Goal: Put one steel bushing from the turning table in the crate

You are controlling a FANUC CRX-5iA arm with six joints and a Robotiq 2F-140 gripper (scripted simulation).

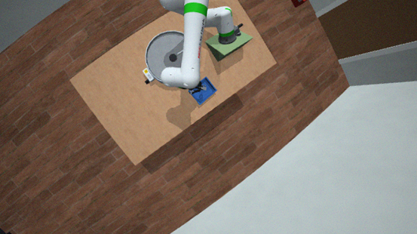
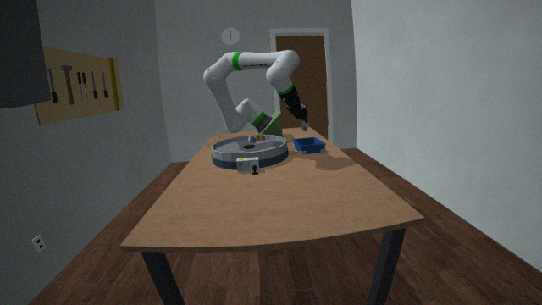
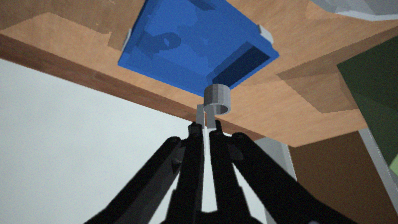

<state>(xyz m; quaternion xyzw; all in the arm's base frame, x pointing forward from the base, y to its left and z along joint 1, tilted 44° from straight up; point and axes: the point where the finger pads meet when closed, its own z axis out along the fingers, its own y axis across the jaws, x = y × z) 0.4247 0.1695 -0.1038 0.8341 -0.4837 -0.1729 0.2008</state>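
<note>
Now: hand 14 cm above the blue crate, 2 cm to the right of it and 1 cm past it. Round my hand: round grey turning table 33 cm to the right, 11 cm below, 2 cm ahead.
</note>
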